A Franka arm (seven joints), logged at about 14 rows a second.
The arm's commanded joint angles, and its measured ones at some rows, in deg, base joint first. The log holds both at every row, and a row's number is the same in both.
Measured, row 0:
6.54, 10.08, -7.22, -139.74, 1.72, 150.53, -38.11
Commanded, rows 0 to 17:
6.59, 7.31, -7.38, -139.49, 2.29, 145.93, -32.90
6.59, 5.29, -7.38, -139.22, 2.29, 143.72, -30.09
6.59, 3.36, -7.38, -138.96, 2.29, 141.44, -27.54
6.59, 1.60, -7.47, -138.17, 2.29, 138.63, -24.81
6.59, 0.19, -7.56, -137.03, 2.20, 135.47, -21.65
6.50, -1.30, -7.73, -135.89, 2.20, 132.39, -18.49
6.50, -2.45, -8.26, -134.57, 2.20, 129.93, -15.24
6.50, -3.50, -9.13, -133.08, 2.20, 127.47, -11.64
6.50, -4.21, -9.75, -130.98, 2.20, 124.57, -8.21
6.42, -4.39, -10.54, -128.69, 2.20, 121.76, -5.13
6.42, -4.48, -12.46, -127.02, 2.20, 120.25, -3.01
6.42, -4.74, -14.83, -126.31, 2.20, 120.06, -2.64
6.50, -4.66, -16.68, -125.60, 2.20, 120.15, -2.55
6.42, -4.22, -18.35, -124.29, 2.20, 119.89, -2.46
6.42, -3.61, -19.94, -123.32, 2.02, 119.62, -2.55
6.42, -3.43, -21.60, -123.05, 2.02, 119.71, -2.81
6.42, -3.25, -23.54, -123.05, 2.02, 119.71, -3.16
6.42, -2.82, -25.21, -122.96, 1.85, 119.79, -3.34
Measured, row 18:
6.10, -4.08, -22.57, -124.67, 1.76, 121.28, -3.80
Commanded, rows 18 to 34:
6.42, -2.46, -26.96, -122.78, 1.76, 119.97, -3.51
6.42, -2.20, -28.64, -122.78, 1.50, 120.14, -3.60
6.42, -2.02, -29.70, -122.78, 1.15, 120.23, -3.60
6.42, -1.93, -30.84, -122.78, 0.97, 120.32, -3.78
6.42, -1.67, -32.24, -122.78, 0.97, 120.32, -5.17
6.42, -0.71, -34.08, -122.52, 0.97, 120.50, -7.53
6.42, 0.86, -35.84, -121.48, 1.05, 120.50, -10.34
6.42, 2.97, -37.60, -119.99, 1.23, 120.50, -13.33
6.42, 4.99, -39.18, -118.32, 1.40, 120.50, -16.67
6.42, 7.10, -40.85, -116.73, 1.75, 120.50, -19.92
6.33, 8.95, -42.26, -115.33, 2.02, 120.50, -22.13
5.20, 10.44, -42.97, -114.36, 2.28, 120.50, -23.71
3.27, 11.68, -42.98, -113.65, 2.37, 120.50, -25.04
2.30, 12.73, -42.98, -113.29, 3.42, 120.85, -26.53
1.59, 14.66, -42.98, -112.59, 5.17, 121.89, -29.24
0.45, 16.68, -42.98, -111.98, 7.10, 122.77, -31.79
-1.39, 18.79, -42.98, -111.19, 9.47, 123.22, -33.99
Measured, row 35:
1.12, 13.61, -42.88, -114.53, 5.56, 122.67, -29.33
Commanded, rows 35 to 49:
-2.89, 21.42, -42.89, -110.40, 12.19, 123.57, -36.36
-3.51, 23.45, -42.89, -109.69, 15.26, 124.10, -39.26
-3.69, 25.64, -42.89, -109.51, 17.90, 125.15, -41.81
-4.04, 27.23, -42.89, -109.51, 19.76, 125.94, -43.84
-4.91, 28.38, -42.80, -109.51, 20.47, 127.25, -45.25
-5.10, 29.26, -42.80, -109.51, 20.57, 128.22, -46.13
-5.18, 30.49, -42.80, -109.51, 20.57, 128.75, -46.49
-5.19, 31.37, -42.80, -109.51, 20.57, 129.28, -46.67
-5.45, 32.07, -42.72, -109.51, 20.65, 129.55, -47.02
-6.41, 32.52, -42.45, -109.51, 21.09, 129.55, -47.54
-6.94, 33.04, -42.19, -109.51, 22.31, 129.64, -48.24
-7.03, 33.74, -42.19, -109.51, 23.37, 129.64, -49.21
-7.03, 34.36, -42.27, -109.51, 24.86, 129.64, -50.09
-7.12, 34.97, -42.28, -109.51, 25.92, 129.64, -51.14
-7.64, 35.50, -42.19, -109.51, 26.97, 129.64, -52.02
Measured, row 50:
-6.20, 33.70, -42.77, -111.17, 24.31, 129.76, -49.36
